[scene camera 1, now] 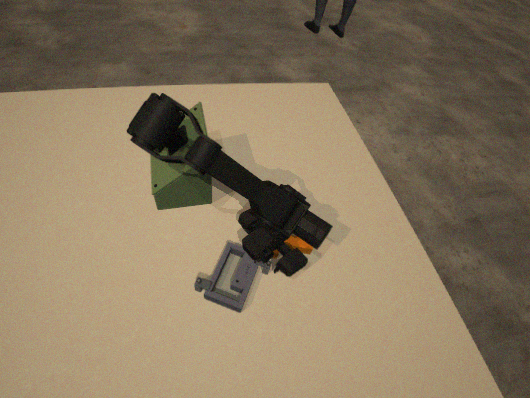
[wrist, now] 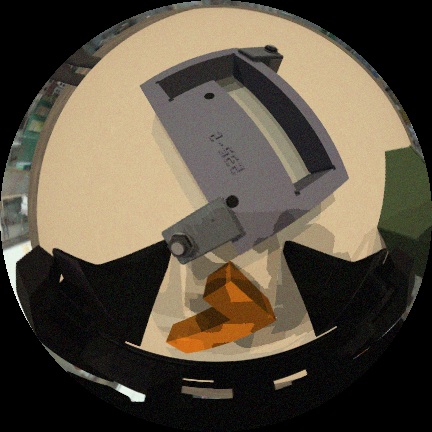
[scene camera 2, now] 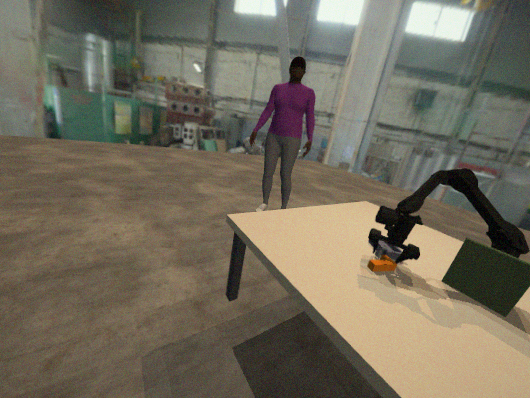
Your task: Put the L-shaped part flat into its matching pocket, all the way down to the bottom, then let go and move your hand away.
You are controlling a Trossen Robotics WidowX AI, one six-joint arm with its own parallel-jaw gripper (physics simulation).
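Frame: origin at the arm's base, x ahead, y left, z up, level; metres.
Seen in the pictures: gripper, fingertip midpoint: (wrist: 229, 247) (scene camera 2: 383, 258); arm's base, origin of the base link: (scene camera 1: 177, 140) (scene camera 2: 499, 263).
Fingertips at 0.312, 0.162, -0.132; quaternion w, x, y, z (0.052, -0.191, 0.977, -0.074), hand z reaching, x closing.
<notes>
Offsets run from my fingertips to a thing's middle, as dx, dy, dz. Level surfaces: height alone.
The orange L-shaped part @[-0.010, +0.075, +0.008] (scene camera 1: 299, 244) (scene camera 2: 382, 265) (wrist: 250, 310) is on the table beside the grey block, outside the pocket. In the wrist view it shows between the spread fingers, its inner corner facing left. The grey block @[+0.030, -0.085, +0.017] (scene camera 1: 224, 301) (wrist: 200, 135) has an L-shaped pocket with a pale floor and a bolted tab at each of two opposite corners. My gripper (scene camera 1: 275, 255) (scene camera 2: 391, 247) (wrist: 229, 247) is open and empty, its fingers apart on either side of the part. In scene camera 1 the gripper hides some of the part and the block's near corner.
A green angled bracket (scene camera 1: 182, 195) (scene camera 2: 485, 275) (wrist: 407, 192) stands near the arm's base. The pale table @[dz -0.007] (scene camera 1: 100, 300) (scene camera 2: 310, 235) has an edge to the right in scene camera 1. A person (scene camera 2: 294, 110) in purple stands beyond the table.
</notes>
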